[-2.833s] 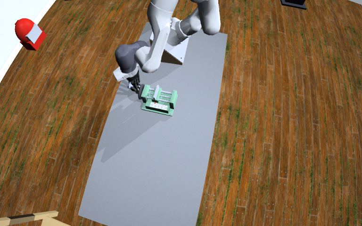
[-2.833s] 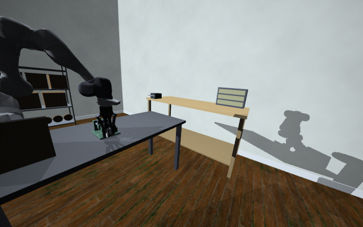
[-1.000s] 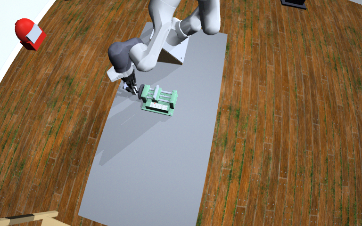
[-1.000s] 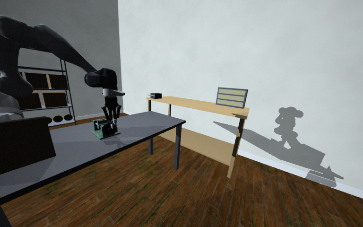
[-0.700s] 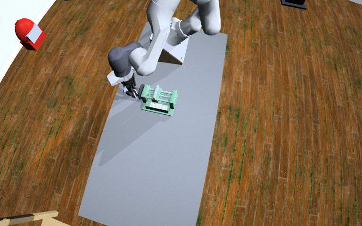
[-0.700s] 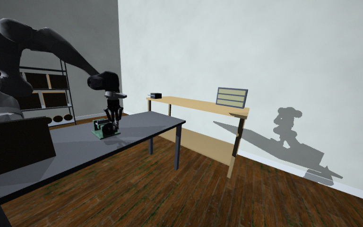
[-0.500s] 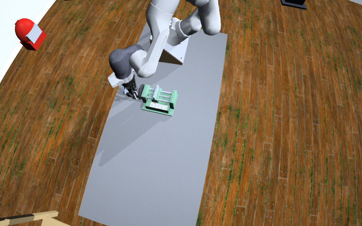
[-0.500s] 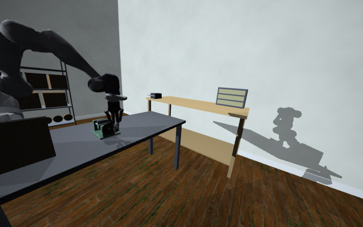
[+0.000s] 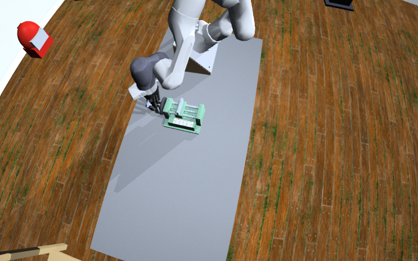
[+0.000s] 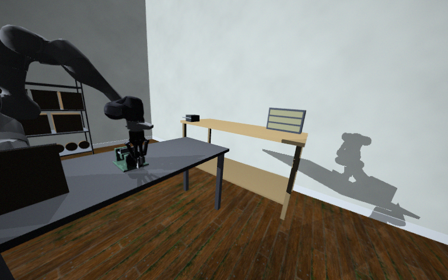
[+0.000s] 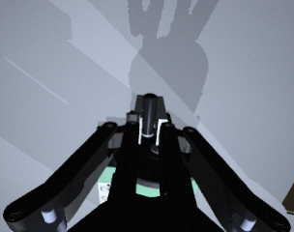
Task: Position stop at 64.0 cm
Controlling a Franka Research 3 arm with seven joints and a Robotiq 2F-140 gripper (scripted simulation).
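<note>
Now: the stop carriage 13 cm to the left of my hand, 3 cm above it and 2 cm ahead of it. Round my hand: dark handwheel: 2 cm to the left, 1 cm below.
</note>
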